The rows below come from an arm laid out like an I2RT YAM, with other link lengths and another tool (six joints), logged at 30 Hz.
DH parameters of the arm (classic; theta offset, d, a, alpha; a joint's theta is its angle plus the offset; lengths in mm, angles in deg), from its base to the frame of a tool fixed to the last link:
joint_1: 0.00 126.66 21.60 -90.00
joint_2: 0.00 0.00 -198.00 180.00
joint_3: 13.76 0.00 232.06 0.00
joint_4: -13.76 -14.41 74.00 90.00
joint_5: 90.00 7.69 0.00 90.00
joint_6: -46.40 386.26 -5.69 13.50
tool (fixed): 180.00 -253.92 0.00 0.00
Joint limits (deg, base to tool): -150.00..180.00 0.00..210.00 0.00..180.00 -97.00..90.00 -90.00..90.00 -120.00..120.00
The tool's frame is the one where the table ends.
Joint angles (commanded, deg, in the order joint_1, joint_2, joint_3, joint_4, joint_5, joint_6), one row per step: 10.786, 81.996, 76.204, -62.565, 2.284, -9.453; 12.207, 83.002, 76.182, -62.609, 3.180, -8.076; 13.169, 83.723, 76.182, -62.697, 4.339, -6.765; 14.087, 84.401, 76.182, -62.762, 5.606, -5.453; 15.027, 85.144, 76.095, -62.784, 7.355, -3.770; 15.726, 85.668, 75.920, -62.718, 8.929, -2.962; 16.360, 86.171, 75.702, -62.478, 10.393, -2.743; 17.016, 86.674, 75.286, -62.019, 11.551, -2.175; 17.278, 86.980, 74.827, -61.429, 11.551, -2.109; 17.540, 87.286, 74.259, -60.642, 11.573, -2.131; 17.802, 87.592, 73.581, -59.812, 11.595, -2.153; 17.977, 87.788, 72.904, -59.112, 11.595, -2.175; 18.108, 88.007, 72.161, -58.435, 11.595, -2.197; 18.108, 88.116, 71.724, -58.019, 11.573, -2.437; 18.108, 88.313, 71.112, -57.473, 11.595, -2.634
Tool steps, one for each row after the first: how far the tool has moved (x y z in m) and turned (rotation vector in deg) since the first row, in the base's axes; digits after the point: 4 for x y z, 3 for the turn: -0.0014, 0.0050, -0.0040, -0.534, 0.918, -0.185; -0.0028, 0.0072, -0.0064, -1.310, 1.485, -0.854; -0.0041, 0.0090, -0.0084, -2.192, 1.919, -1.596; -0.0056, 0.0100, -0.0107, -3.431, 2.283, -2.813; -0.0064, 0.0098, -0.0122, -4.770, 2.434, -3.380; -0.0062, 0.0095, -0.0136, -6.175, 2.452, -3.415; -0.0063, 0.0101, -0.0162, -7.180, 2.498, -3.646; -0.0060, 0.0115, -0.0193, -7.220, 2.645, -3.437; -0.0053, 0.0128, -0.0227, -7.282, 2.705, -3.157; -0.0049, 0.0141, -0.0267, -7.366, 2.827, -2.874; -0.0050, 0.0149, -0.0302, -7.435, 2.980, -2.669; -0.0054, 0.0153, -0.0341, -7.541, 3.241, -2.503; -0.0054, 0.0152, -0.0362, -7.646, 3.380, -2.263; -0.0056, 0.0149, -0.0394, -7.820, 3.629, -2.071
